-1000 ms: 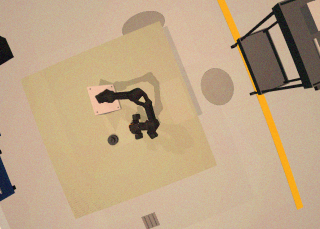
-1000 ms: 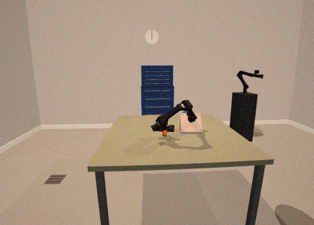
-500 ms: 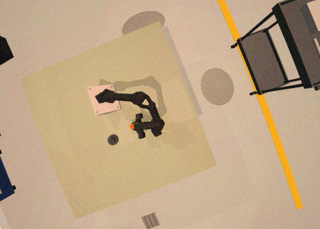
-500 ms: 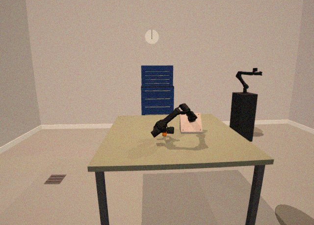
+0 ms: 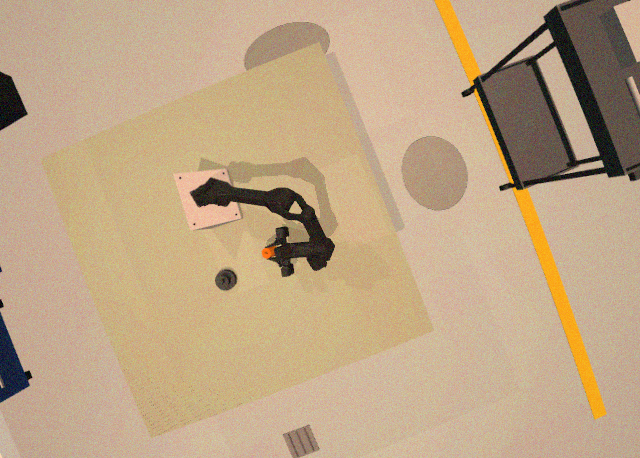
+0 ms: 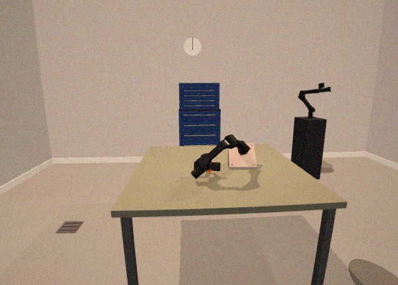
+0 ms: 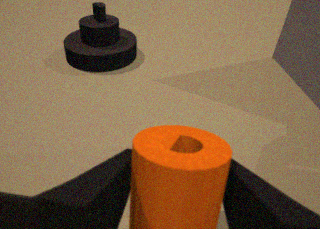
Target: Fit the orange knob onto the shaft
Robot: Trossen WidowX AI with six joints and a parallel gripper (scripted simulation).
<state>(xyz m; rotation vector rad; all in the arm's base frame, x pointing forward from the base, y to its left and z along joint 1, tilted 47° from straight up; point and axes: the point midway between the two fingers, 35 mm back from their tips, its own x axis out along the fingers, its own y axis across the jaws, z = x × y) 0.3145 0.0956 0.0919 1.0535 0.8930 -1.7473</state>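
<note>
Now: gripper tip 1 cm to the right of the orange knob and 1 cm above it. The rest, counted from my gripper tip: round dark pedestal: 21 cm to the right, 2 cm below, 2 cm ahead.
</note>
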